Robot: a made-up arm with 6 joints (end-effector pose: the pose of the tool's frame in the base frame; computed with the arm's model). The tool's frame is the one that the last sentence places.
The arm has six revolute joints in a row. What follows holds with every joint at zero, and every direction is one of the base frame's. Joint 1 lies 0.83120 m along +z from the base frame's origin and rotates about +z. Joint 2 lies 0.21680 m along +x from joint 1 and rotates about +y. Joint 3 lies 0.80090 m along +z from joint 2 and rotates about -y. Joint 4 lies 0.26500 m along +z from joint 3 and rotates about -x. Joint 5 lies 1.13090 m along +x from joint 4 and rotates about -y. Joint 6 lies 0.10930 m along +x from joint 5 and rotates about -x. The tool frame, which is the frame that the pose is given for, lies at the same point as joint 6; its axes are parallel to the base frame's.
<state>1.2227 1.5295 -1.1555 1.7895 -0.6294 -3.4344</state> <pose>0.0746 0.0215 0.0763 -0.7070 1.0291 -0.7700</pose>
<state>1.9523 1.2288 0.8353 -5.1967 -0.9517 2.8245</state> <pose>-0.7311 2.0341 0.8483 1.3736 1.1132 0.0834</pose>
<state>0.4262 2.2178 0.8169 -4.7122 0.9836 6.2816</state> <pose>1.1629 0.6279 -0.7811 -0.6806 0.2106 1.8764</pose>
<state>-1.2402 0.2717 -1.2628 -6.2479 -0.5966 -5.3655</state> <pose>0.2185 -0.6435 0.3896 0.6270 1.7982 0.1711</pose>
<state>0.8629 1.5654 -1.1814 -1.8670 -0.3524 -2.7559</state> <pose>-0.0370 0.0123 0.1063 0.9829 -1.6339 -2.3829</pose>
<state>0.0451 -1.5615 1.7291 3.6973 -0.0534 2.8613</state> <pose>-1.7686 -0.0767 0.3876 -0.0641 2.9215 0.4146</pose>
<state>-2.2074 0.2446 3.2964 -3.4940 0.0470 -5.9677</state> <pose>0.5053 0.6806 1.4603 0.0974 -0.1066 0.9189</pose>
